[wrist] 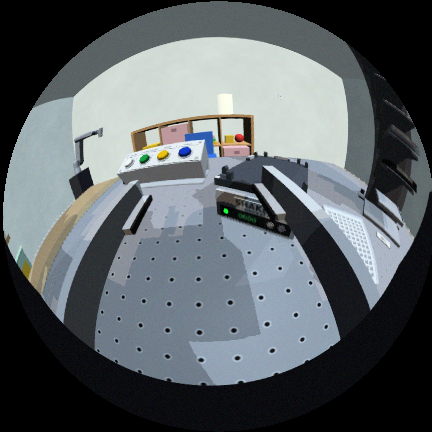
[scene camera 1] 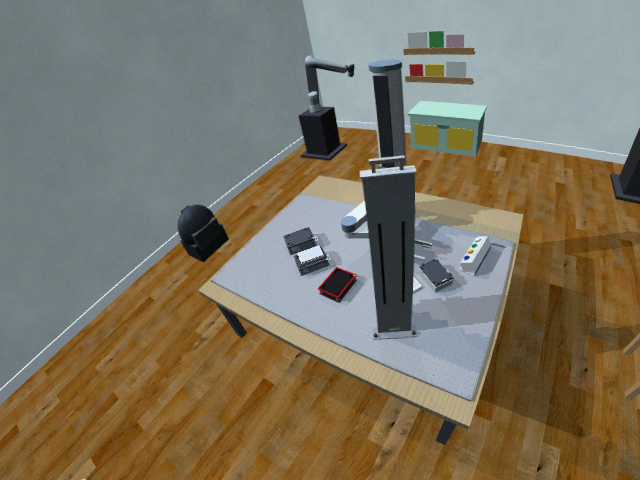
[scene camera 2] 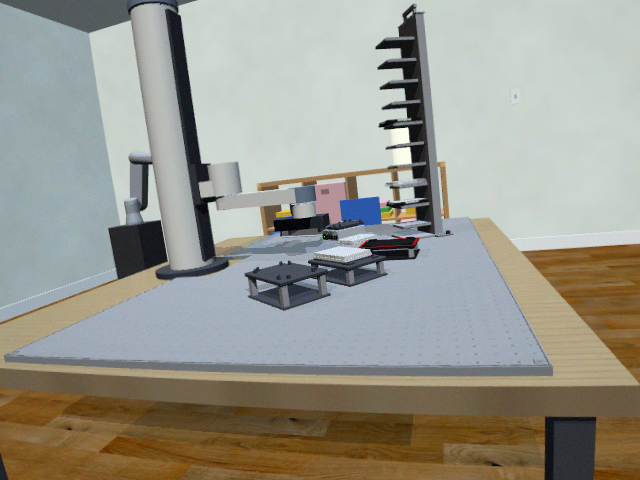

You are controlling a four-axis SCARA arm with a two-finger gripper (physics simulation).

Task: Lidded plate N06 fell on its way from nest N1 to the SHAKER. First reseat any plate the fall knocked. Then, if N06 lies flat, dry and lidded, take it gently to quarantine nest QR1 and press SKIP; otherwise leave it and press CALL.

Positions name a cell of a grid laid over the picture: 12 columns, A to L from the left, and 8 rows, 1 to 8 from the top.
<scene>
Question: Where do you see a black shaker station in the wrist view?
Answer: G4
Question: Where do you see a button box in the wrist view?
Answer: At F4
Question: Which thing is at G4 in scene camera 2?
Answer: The gripper.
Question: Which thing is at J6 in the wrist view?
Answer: The gripper.
</scene>
